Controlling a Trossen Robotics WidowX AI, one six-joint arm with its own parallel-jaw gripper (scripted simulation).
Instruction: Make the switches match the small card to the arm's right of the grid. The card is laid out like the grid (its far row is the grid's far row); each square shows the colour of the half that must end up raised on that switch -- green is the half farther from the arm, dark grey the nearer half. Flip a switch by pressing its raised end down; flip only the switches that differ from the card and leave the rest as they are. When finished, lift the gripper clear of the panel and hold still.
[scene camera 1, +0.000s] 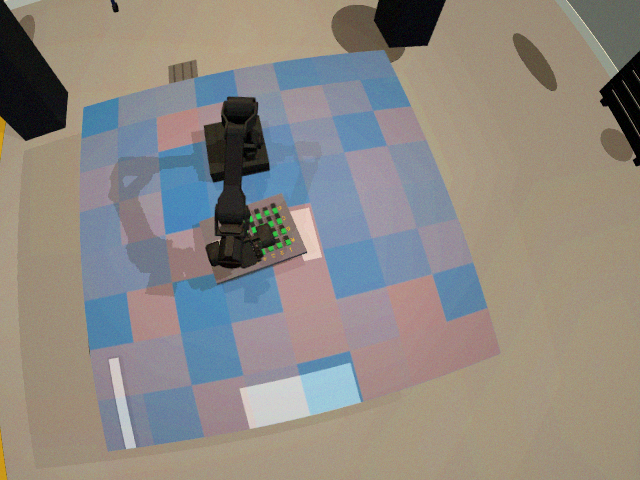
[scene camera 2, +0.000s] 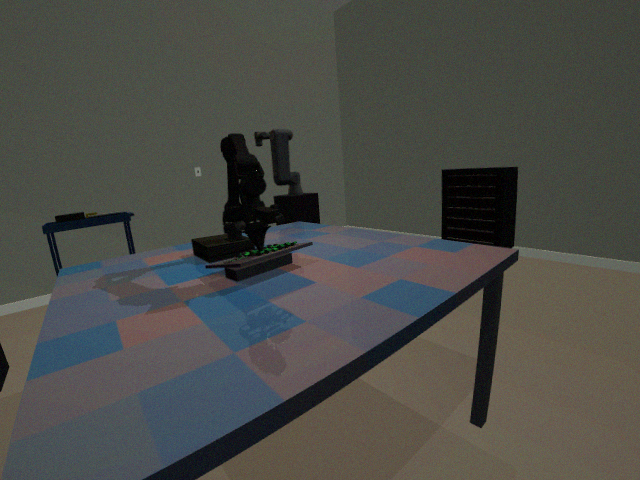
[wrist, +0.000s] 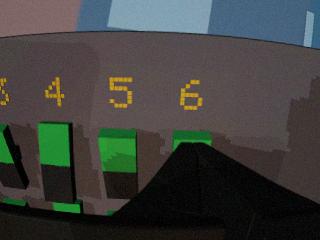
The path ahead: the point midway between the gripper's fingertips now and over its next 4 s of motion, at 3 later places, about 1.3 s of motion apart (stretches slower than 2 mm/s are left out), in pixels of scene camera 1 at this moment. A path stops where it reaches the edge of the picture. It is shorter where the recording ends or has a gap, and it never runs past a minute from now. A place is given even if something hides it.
My gripper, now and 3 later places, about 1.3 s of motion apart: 245, 257; 238, 240; 240, 245; 241, 246
